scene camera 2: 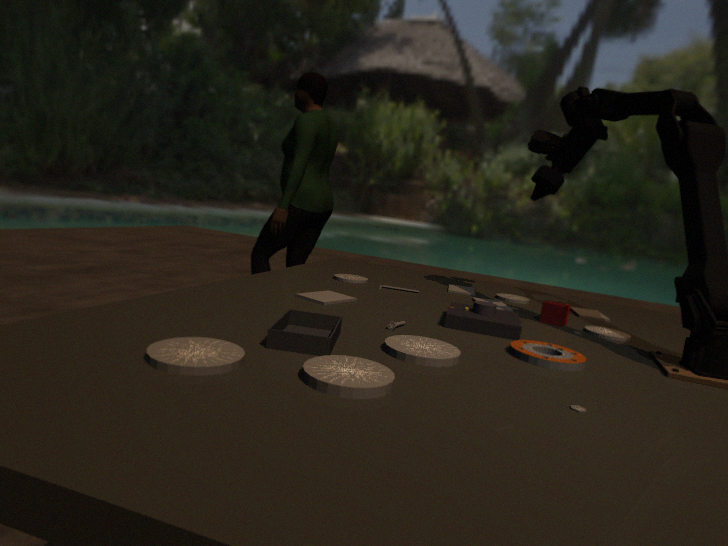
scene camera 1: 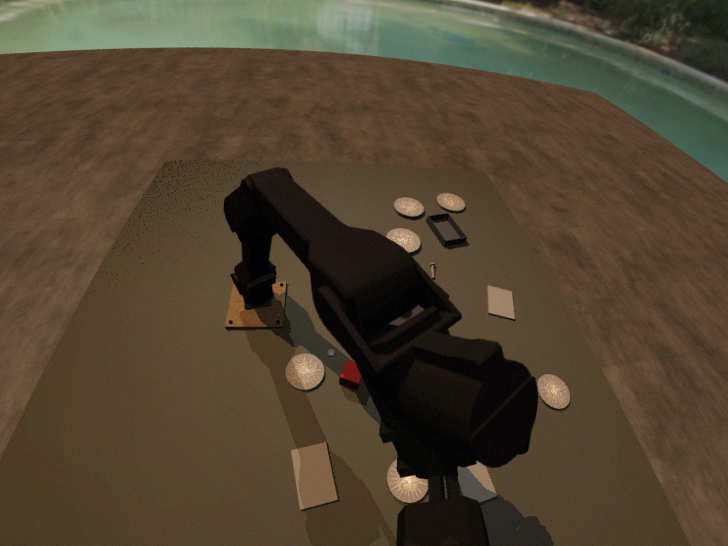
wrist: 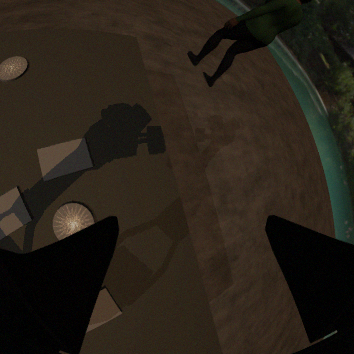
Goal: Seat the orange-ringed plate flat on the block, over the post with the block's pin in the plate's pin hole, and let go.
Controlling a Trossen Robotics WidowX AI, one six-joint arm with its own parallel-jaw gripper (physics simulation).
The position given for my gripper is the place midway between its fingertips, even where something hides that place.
My gripper (scene camera 1: 458, 514) is open and holds nothing. The table carries an orange-ringed plate (scene camera 2: 551, 356) and a dark open tray (scene camera 2: 296, 331). I also see a dark block (scene camera 2: 505, 324).
The dark open tray is seen too in scene camera 1 (scene camera 1: 444, 227). My gripper also shows in scene camera 2 (scene camera 2: 539, 190) and in the wrist view (wrist: 194, 224). Scene camera 1 misses the orange-ringed plate, which is hidden by my arm. The wrist view does not show the orange-ringed plate: it is out of frame.
